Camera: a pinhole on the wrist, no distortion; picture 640 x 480 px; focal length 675.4 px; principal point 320.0 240.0 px. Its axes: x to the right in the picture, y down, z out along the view. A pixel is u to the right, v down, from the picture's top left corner.
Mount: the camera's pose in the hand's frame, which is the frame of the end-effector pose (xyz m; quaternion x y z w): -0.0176 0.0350 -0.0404 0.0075 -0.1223 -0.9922 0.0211
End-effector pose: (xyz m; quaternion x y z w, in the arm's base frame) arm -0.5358 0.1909 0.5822 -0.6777 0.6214 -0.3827 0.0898
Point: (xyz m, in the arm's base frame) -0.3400 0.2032 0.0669
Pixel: 581 242
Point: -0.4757 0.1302 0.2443
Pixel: 433 144
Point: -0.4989 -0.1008 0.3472
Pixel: outside the picture
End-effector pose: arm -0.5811 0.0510 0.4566 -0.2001 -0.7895 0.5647 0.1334
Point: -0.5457 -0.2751 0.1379
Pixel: 550 112
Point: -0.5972 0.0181 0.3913
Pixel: 187 308
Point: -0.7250 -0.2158 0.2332
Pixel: 268 279
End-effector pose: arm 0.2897 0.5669 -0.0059 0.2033 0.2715 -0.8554 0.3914
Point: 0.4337 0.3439 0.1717
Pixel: 395 94
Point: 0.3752 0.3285 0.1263
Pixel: 247 130
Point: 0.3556 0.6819 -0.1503
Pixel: behind the camera
